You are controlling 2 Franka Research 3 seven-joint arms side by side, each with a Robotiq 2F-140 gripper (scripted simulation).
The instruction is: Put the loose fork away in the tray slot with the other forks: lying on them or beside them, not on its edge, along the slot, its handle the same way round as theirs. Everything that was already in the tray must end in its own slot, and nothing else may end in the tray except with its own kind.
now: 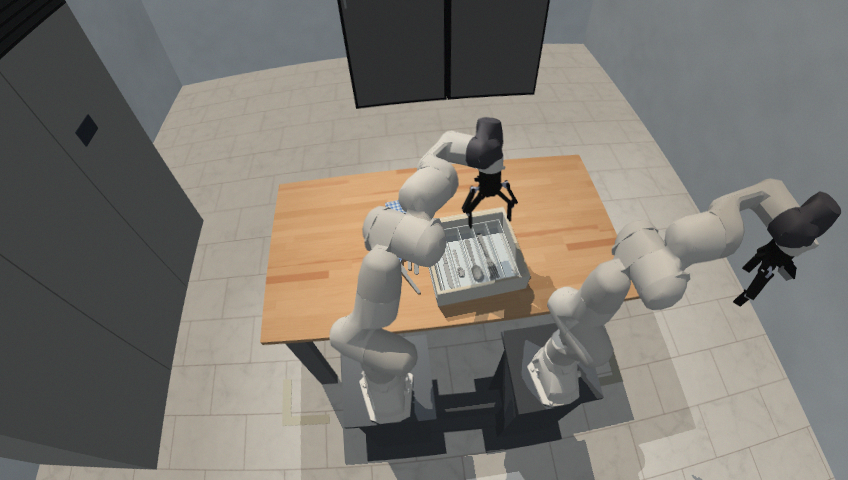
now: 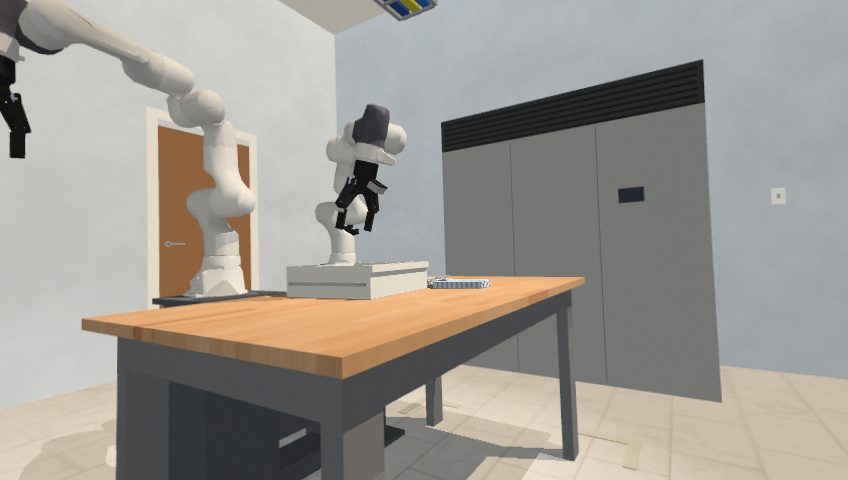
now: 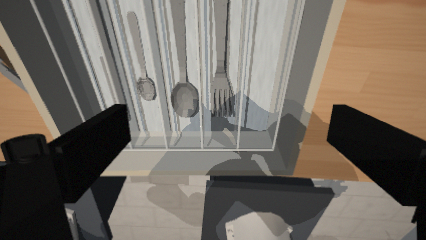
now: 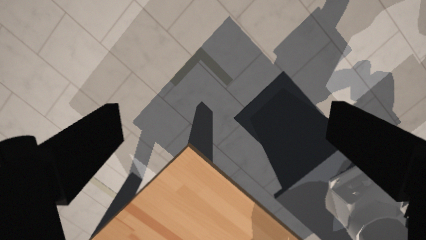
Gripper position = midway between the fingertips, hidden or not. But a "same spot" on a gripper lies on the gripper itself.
My left gripper shows in image 1 [489,222], in image 2 and in image 3; in image 4 it is out of frame. A cutlery tray shows in image 1 and in image 3; in image 4 it is out of frame. One and the same spot on my left gripper: [image 3: 81,155] is [image 2: 370,215]. The same spot on the cutlery tray: [image 1: 499,251] is [image 3: 261,48].
